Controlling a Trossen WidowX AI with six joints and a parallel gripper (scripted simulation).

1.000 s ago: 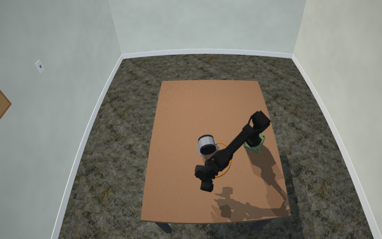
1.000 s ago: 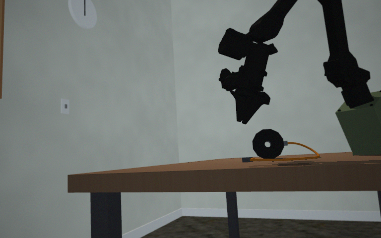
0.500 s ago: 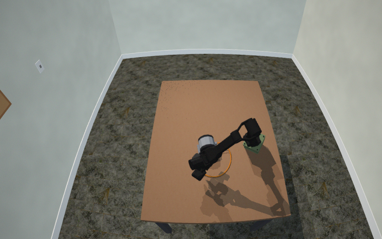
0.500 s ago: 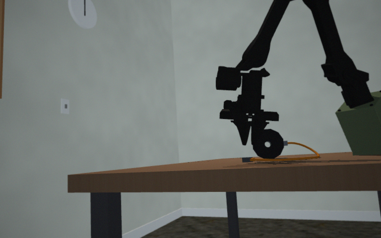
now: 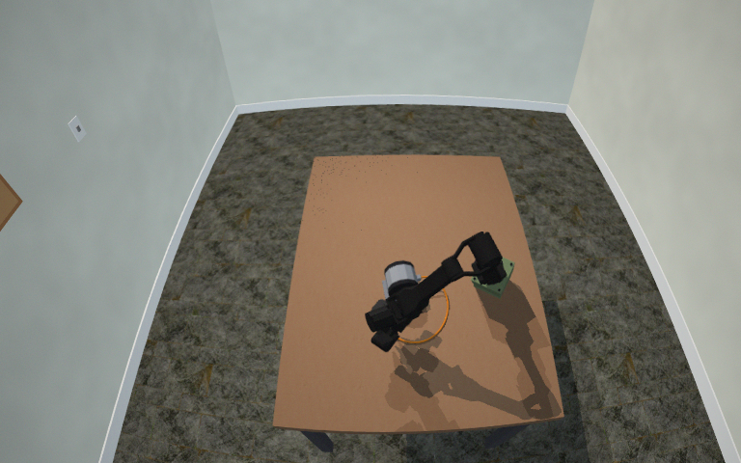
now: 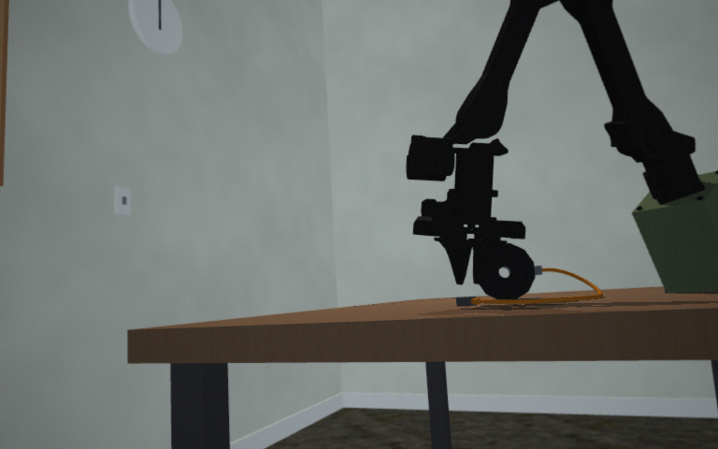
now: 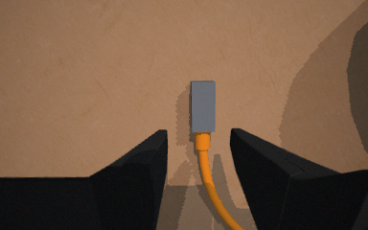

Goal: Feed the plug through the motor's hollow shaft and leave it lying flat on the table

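Now: the orange cable 10 mm behind my hand and 60 mm below it. Also, from my hand: plug 10 mm ahead, 10 mm to the right, 60 mm below; grey stub 50 mm behind, 210 mm to the right, 20 mm below.
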